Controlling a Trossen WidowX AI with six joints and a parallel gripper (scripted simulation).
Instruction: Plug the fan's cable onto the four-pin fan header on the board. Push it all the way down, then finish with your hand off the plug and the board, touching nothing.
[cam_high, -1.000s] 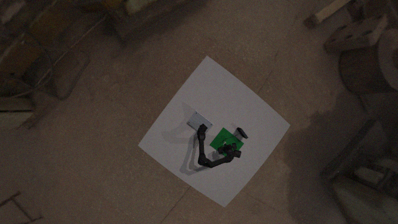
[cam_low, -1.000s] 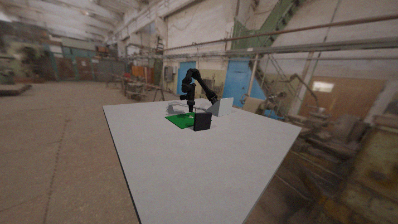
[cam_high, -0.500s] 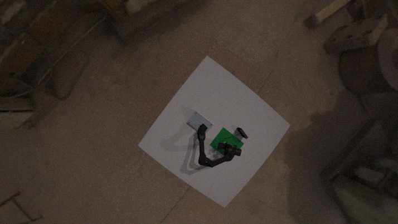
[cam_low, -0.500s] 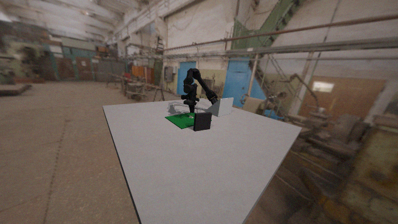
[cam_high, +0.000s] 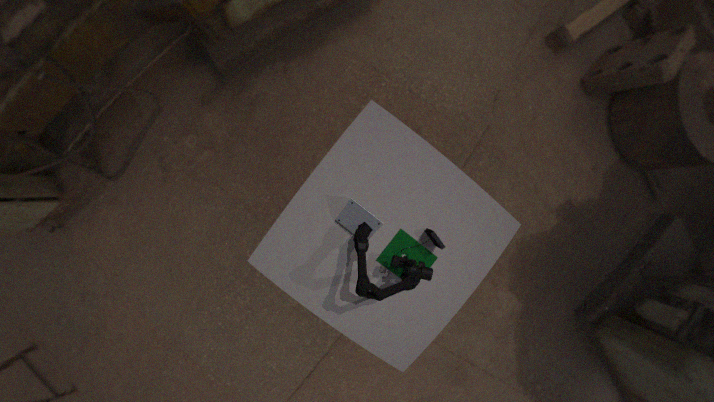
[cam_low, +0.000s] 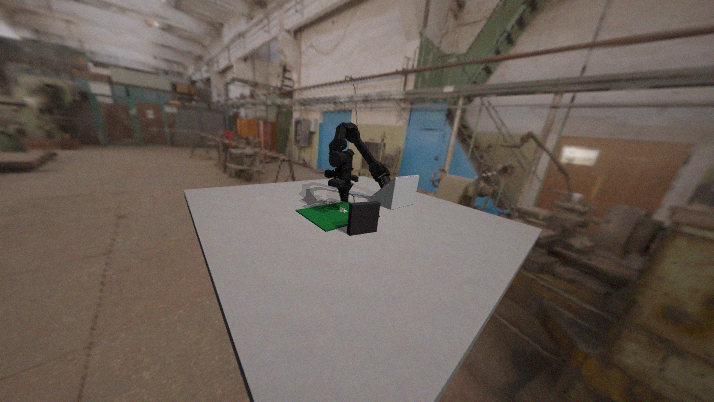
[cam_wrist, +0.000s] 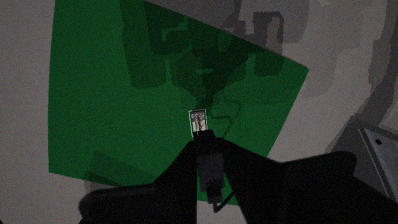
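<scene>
Right now my gripper tip is 8 cm above the green board, 3 cm short of it and 2 cm to the right of it. The rest, counted from my gripper tip: dark plug: 1 cm to the left, 1 cm above; black fan: 20 cm to the left, 3 cm ahead, 1 cm below.
</scene>
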